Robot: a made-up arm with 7 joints.
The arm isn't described. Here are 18 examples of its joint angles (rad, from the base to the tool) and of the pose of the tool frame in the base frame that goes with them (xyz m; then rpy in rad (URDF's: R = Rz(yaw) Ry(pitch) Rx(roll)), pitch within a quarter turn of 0, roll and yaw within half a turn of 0).
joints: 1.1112 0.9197 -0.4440 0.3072 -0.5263 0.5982 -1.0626
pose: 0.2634 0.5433 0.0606 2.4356 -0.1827 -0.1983
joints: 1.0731 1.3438 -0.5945 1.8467 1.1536 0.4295 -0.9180
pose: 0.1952 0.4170 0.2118 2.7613 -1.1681 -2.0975
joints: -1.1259 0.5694 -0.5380 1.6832 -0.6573 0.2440 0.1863
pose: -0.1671 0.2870 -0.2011 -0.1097 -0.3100 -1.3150
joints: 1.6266 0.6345 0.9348 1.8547 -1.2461 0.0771 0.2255
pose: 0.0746 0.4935 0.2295 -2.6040 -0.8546 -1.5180
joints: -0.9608 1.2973 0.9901 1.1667 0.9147 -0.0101 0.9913
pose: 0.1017 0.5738 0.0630 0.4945 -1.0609 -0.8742
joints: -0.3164 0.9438 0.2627 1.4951 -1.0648 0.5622 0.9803
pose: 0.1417 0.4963 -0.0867 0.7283 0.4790 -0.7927
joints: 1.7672 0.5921 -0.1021 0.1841 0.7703 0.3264 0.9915
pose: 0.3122 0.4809 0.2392 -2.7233 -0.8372 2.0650
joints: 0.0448 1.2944 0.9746 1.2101 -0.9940 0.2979 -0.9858
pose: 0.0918 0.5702 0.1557 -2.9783 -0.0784 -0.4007
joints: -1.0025 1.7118 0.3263 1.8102 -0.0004 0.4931 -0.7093
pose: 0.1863 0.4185 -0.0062 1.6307 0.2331 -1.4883
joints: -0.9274 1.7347 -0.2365 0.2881 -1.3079 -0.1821 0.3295
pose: 0.0813 0.6271 0.0674 -1.5599 0.6064 -3.0381
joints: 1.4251 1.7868 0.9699 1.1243 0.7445 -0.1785 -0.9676
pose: -0.2259 0.4947 0.2134 -1.2638 0.4229 -2.0230
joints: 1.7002 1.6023 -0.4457 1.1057 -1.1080 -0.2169 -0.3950
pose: 0.0240 0.5538 0.2836 2.9623 0.2701 -0.4989
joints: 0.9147 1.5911 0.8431 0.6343 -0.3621 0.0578 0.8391
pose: -0.0385 0.6048 0.2311 2.1143 -0.9826 -1.1836
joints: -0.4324 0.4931 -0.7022 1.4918 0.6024 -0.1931 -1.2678
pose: 0.0390 0.2733 -0.2544 0.6411 -0.8710 0.0898
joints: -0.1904 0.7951 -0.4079 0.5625 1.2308 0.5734 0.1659
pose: 0.0616 0.5037 -0.2209 0.0397 0.0004 0.6234
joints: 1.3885 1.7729 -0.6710 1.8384 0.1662 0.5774 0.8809
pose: 0.0824 0.4444 0.2662 1.3242 -0.2765 -1.2262
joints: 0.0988 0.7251 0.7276 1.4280 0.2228 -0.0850 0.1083
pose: 0.1482 0.5242 -0.0073 2.5694 -1.0108 -1.9374
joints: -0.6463 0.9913 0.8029 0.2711 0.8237 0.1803 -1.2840
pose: -0.0873 0.6053 -0.0639 2.0127 -0.7662 0.8513
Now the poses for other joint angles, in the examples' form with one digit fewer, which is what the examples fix.
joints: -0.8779 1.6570 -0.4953 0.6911 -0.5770 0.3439 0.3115
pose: 0.066 0.605 -0.022 -1.059 1.166 -2.697
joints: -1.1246 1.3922 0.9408 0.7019 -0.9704 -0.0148 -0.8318
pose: 0.056 0.615 0.034 2.017 1.032 -0.881
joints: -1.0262 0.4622 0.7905 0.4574 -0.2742 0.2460 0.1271
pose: -0.268 0.483 -0.145 0.821 0.554 0.423
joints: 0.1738 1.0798 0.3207 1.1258 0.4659 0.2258 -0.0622
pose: 0.180 0.554 0.041 1.612 -1.143 -0.906
